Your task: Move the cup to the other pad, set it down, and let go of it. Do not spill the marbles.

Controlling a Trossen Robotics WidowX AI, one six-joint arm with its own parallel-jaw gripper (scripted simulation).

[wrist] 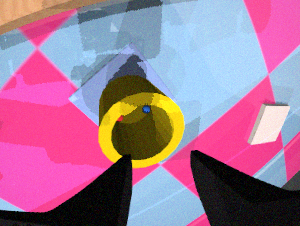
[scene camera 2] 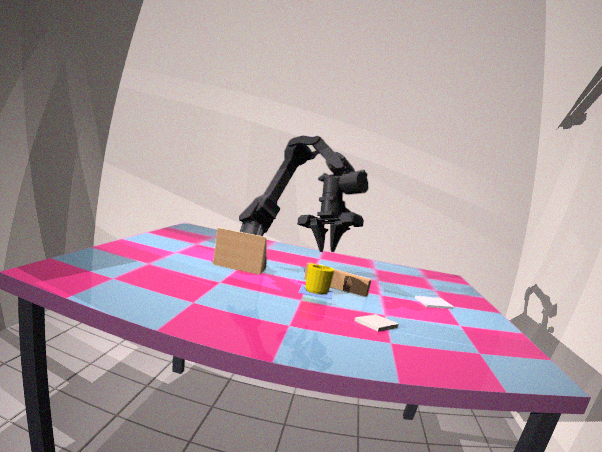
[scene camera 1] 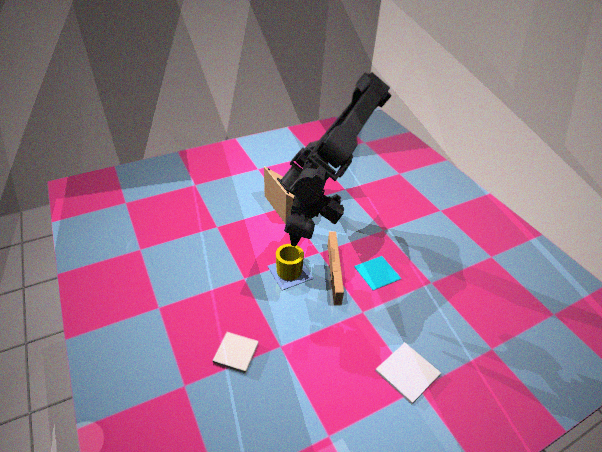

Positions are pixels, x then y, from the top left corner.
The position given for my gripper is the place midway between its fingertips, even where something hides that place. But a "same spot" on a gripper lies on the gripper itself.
Scene:
my gripper: wrist 161, 159; scene camera 2; scene camera 1
yellow cup: wrist 149, 137; scene camera 2; scene camera 1
same spot on my gripper: [scene camera 2: 319, 231] = [scene camera 1: 294, 214]
same spot on yellow cup: [scene camera 2: 319, 278] = [scene camera 1: 277, 264]

